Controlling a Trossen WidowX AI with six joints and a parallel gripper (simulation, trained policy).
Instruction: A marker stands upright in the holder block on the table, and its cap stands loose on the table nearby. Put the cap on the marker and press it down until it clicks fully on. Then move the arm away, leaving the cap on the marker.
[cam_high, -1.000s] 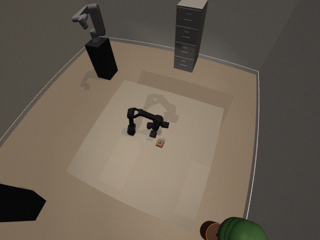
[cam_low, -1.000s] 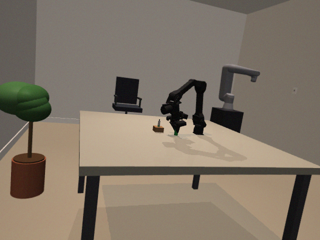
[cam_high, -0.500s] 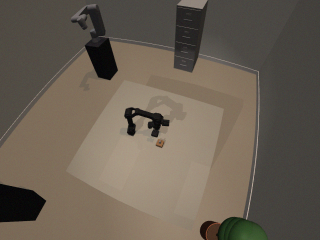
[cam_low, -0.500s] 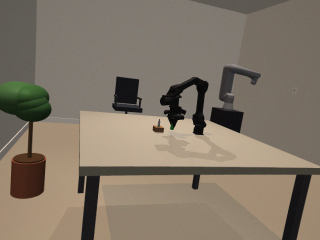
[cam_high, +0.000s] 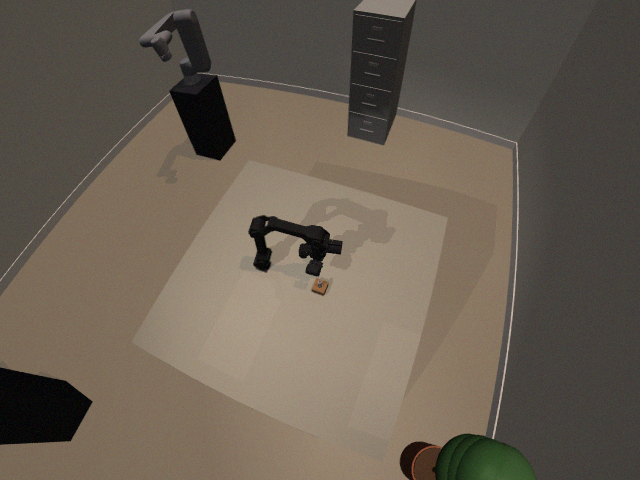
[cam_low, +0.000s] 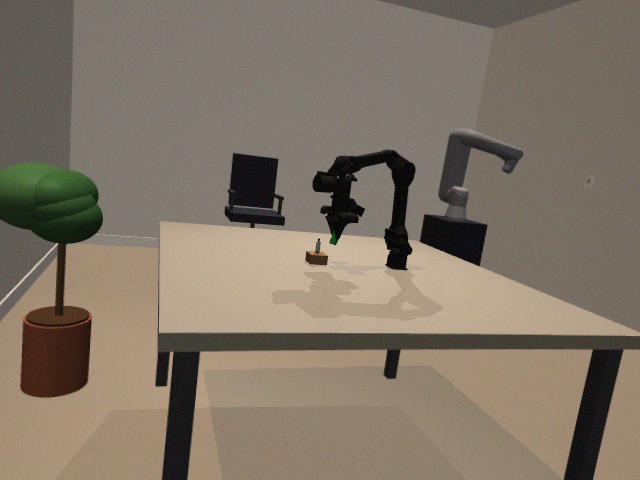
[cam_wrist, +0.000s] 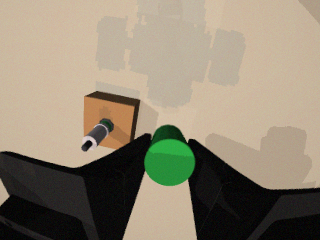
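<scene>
Now: the grey marker 40 mm ahead of my gripper tip, 70 mm to the right of it and 40 mm below it. Round my gripper tip: green cap right at my gripper tip; brown holder block 40 mm ahead, 70 mm to the right, 90 mm below.
</scene>
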